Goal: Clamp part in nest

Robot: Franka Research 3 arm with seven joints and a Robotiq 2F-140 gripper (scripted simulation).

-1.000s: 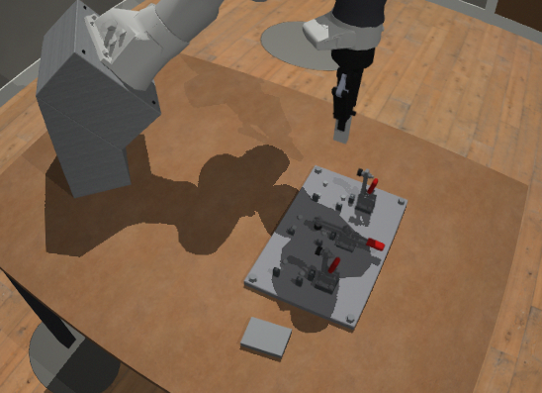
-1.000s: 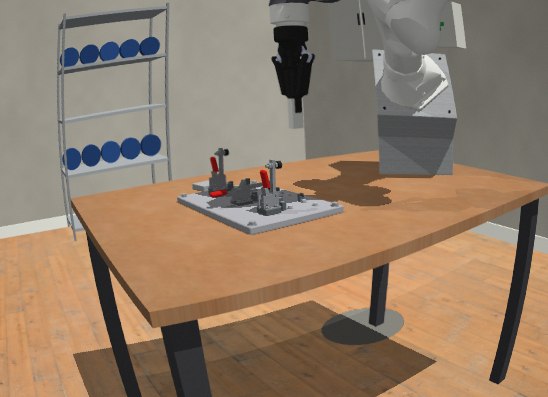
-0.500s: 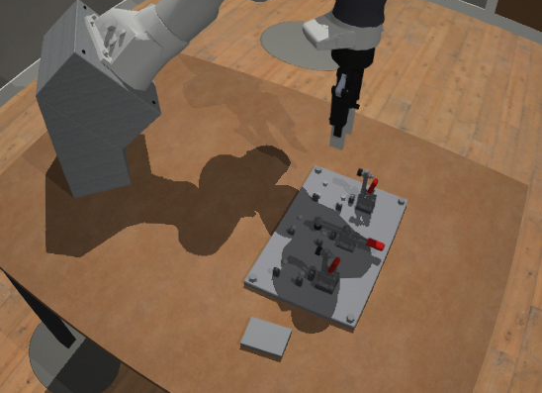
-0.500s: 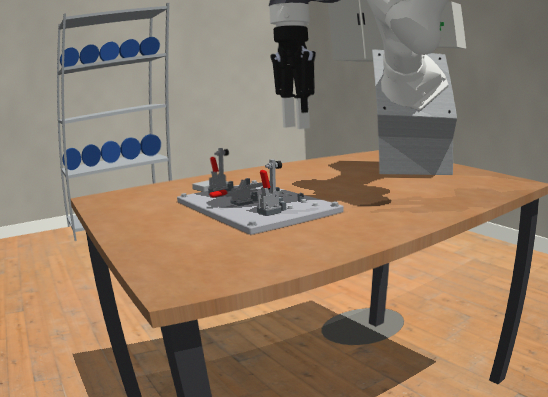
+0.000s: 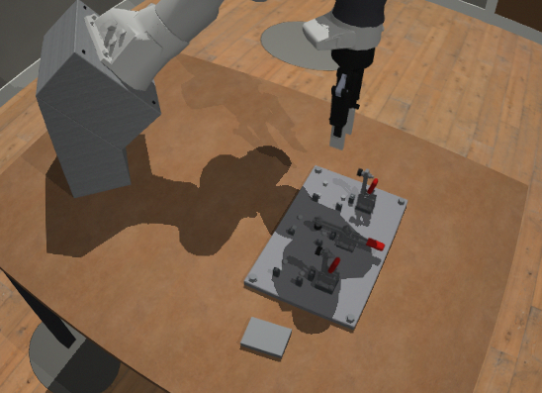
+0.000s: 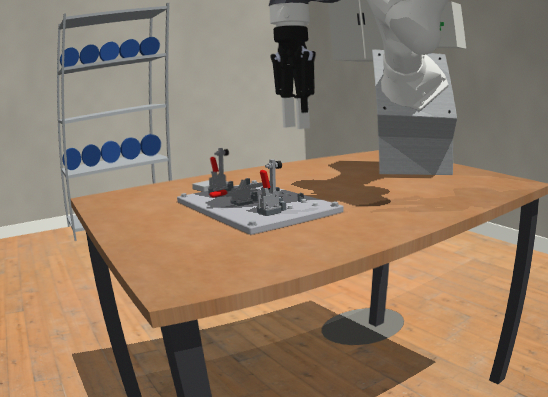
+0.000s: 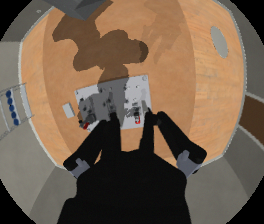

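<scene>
The flat grey block lies 180 mm ahead of my hand, 320 mm to the right of it and 210 mm below it. From my hand the other things lie so: toggle clamp (120 mm ahead, 60 mm to the right, 170 mm below); grey fixture plate (90 mm ahead, 80 mm to the right, 210 mm below).
</scene>
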